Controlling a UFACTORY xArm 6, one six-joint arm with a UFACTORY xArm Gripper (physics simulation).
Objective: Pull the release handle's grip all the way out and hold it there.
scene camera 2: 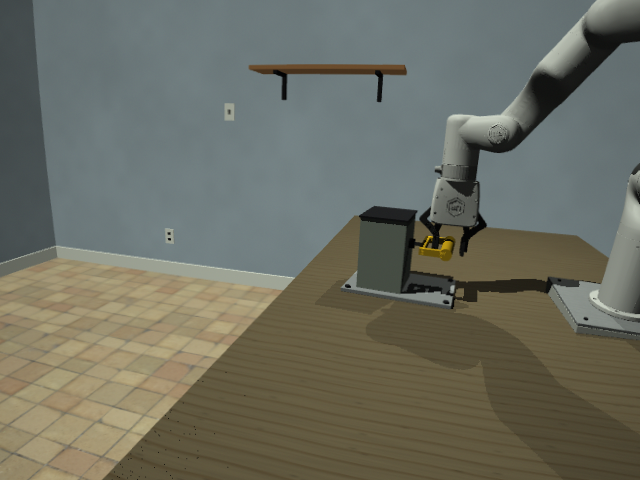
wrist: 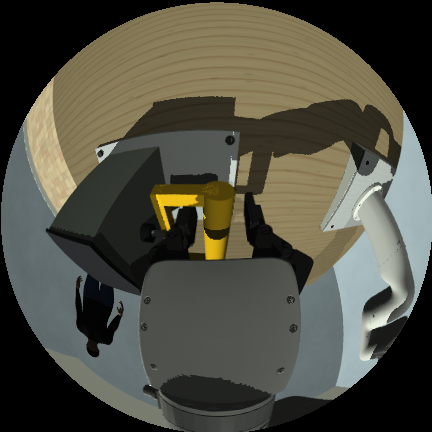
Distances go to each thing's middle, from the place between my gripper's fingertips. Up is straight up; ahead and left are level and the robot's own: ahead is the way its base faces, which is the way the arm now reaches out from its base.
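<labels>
Position of the light grey base plate (scene camera 2: 419, 289) relative to my hand: 2 cm to the left of it, 10 cm ahead of it, 8 cm below it.
</labels>
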